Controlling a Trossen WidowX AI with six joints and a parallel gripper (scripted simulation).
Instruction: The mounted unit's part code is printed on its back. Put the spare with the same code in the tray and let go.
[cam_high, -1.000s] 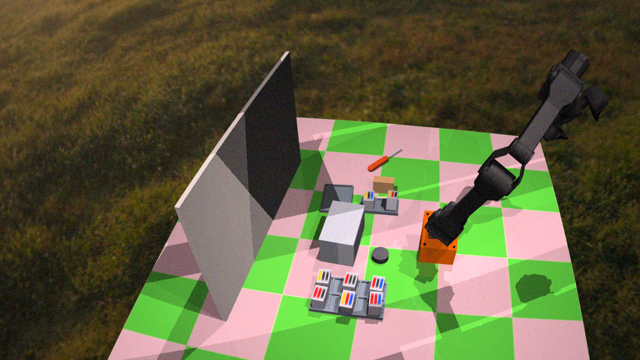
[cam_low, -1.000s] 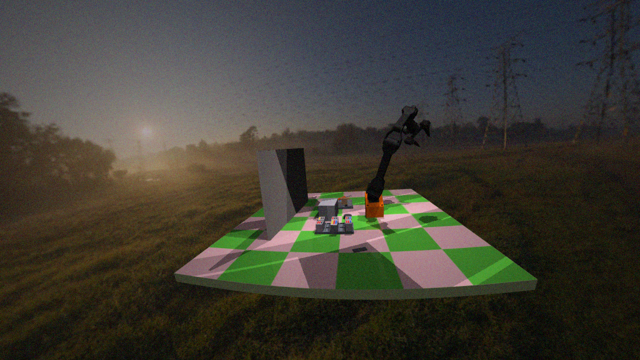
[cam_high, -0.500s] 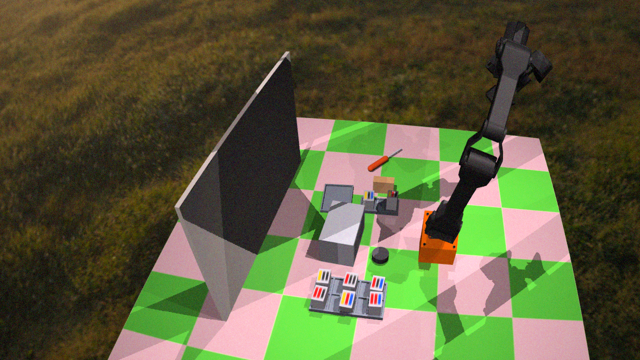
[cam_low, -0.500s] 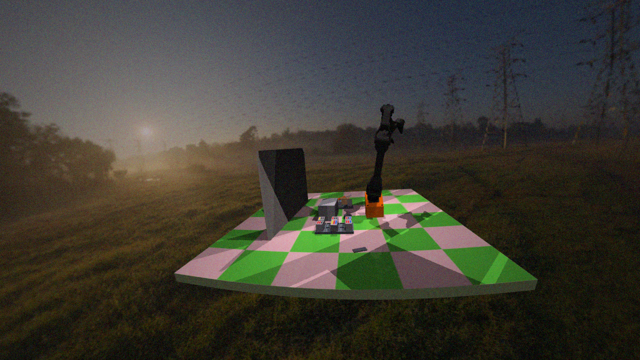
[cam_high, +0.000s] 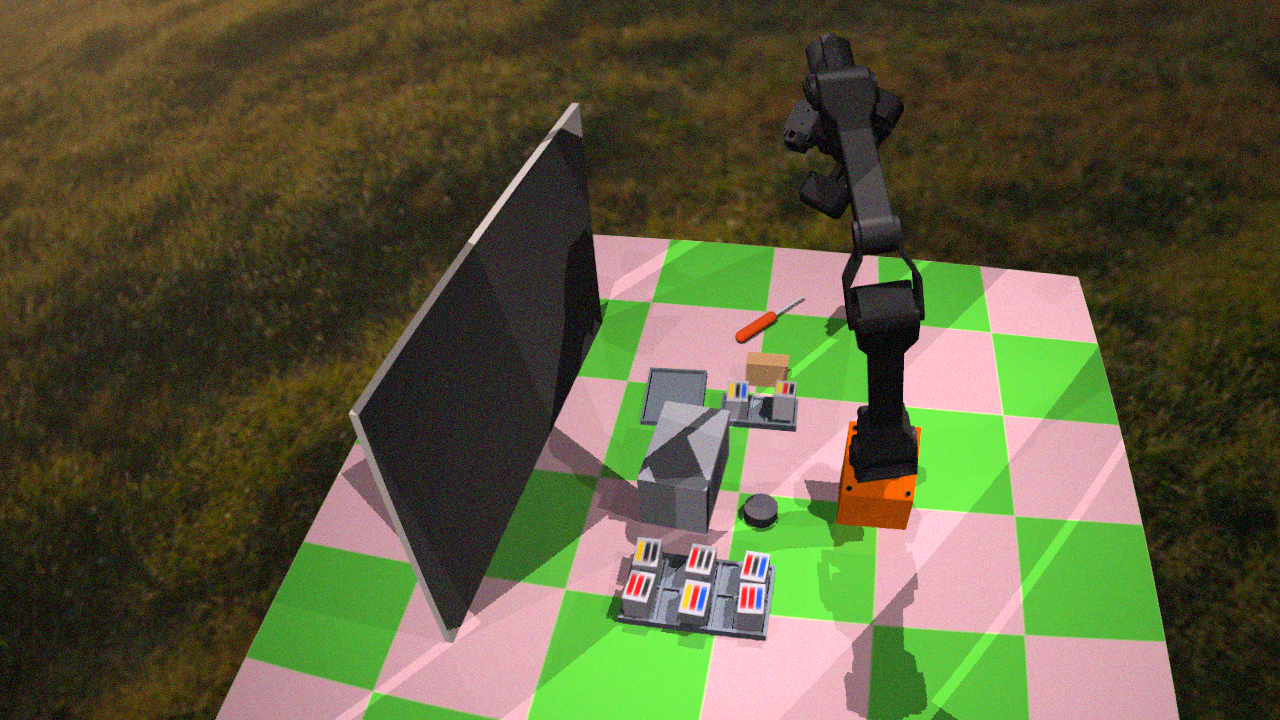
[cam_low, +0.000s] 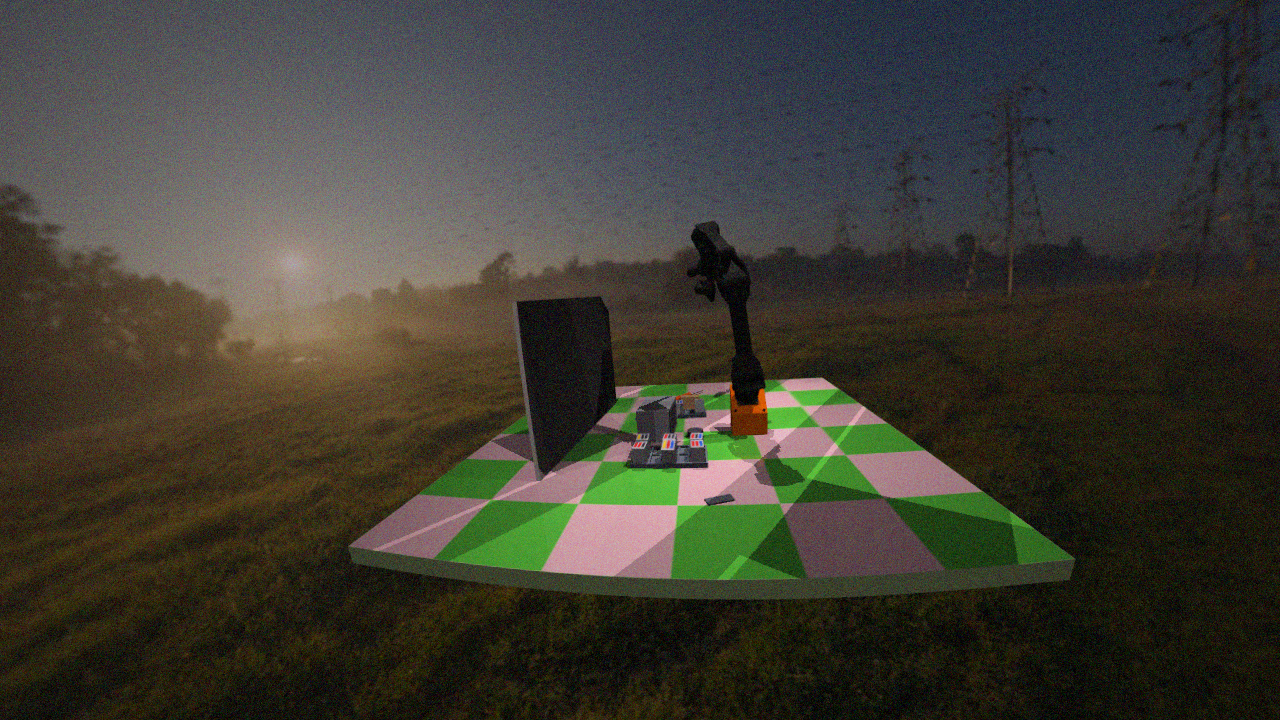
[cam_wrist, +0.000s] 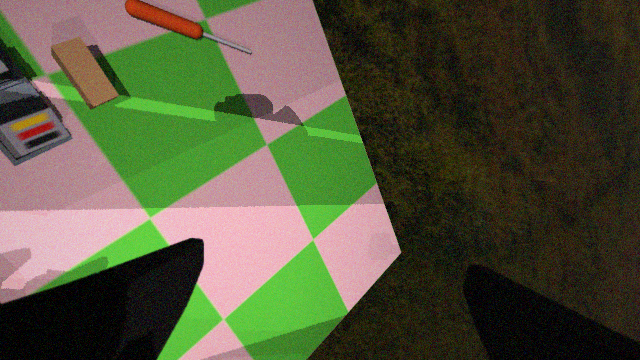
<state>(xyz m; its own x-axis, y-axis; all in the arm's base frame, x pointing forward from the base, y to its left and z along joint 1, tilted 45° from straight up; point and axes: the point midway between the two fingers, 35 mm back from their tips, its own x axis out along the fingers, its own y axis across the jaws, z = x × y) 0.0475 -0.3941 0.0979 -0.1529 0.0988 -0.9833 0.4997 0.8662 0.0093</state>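
Now: gripper tip 110 mm short of the grey spare, 400 mm to the right of it and 390 mm above it. Also, from my gripper tip: rack: 130 mm ahead, 60 mm to the left, 420 mm below; brown block: 120 mm ahead, 20 mm to the right, 410 mm below; mounted unit: 230 mm ahead, 230 mm to the left, 380 mm below.
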